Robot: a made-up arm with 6 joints. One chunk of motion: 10 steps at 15 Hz.
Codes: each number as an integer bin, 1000 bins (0 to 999) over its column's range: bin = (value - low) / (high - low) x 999, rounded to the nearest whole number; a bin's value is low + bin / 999 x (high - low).
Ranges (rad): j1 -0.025..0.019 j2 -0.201..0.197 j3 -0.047..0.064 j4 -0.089..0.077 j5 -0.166..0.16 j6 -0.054..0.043
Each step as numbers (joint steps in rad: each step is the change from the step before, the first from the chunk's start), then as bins.
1 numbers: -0.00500 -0.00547 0.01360 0.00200 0.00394 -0.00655
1 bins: 454 491 545 548 521 489
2 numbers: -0.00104 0.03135 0.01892 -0.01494 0.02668 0.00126
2 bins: 544 583 593 446 590 569
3 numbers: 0.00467 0.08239 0.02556 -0.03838 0.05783 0.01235
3 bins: 674 711 653 305 686 683
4 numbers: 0.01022 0.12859 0.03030 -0.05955 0.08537 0.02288
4 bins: 800 827 696 177 770 792
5 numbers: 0.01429 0.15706 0.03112 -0.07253 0.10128 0.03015
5 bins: 892 899 703 99 819 867
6 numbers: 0.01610 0.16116 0.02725 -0.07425 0.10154 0.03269
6 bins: 933 909 668 89 820 893
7 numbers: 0.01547 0.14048 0.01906 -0.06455 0.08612 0.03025
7 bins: 919 857 595 147 773 868
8 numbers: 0.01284 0.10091 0.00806 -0.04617 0.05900 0.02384
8 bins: 859 758 496 258 689 802
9 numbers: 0.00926 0.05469 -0.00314 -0.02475 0.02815 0.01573
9 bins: 778 642 395 387 595 718
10 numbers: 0.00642 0.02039 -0.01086 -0.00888 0.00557 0.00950
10 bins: 713 556 325 482 526 654
